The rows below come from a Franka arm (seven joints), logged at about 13 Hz.
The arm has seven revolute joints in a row. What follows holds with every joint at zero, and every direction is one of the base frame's. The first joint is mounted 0.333 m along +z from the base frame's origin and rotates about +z. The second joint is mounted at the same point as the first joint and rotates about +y. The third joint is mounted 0.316 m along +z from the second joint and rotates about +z. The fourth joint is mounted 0.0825 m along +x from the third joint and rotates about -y. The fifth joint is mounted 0.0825 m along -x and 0.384 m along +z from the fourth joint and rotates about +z. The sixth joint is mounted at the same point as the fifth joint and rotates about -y. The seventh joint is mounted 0.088 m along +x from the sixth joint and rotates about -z. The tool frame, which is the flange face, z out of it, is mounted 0.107 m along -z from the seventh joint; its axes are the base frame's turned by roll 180, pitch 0 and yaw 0 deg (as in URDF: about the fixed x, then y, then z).
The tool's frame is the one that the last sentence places.
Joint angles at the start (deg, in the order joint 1, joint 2, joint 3, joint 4, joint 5, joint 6, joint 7): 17.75, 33.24, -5.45, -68.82, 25.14, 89.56, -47.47
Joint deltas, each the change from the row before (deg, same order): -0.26, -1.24, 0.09, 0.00, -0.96, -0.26, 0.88; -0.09, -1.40, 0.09, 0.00, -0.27, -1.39, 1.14; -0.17, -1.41, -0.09, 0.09, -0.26, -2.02, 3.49; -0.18, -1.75, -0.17, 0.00, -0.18, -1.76, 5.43; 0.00, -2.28, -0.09, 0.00, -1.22, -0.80, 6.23; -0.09, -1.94, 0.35, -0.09, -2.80, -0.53, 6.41; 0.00, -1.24, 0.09, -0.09, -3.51, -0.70, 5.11; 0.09, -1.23, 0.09, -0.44, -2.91, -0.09, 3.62; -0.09, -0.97, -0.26, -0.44, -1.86, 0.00, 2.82; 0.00, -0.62, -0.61, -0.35, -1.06, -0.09, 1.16; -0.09, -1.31, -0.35, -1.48, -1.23, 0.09, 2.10
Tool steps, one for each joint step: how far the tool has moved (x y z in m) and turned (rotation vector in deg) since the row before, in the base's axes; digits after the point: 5 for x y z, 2 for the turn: -0.00195, -0.00462, 0.01422, -0.77, -0.85, -0.70; -0.00584, -0.00155, 0.01536, -0.28, 0.26, -0.51; -0.00672, -0.00409, 0.01540, -1.07, 1.45, -2.67; -0.00738, -0.00524, 0.01885, -1.46, 1.56, -4.64; -0.00800, -0.00517, 0.02502, -2.28, 0.17, -5.42; -0.00736, -0.00533, 0.01928, -3.61, -0.04, -5.45; -0.00487, -0.00749, 0.01068, -4.25, 0.01, -4.51; -0.00437, -0.00557, 0.00899, -3.24, -0.61, -3.30; -0.00238, -0.00829, 0.00674, -2.19, -0.51, -3.11; -0.00106, -0.00843, 0.00379, -1.32, -0.30, -1.72; -0.00436, -0.00870, 0.00256, -1.51, 0.06, -2.56
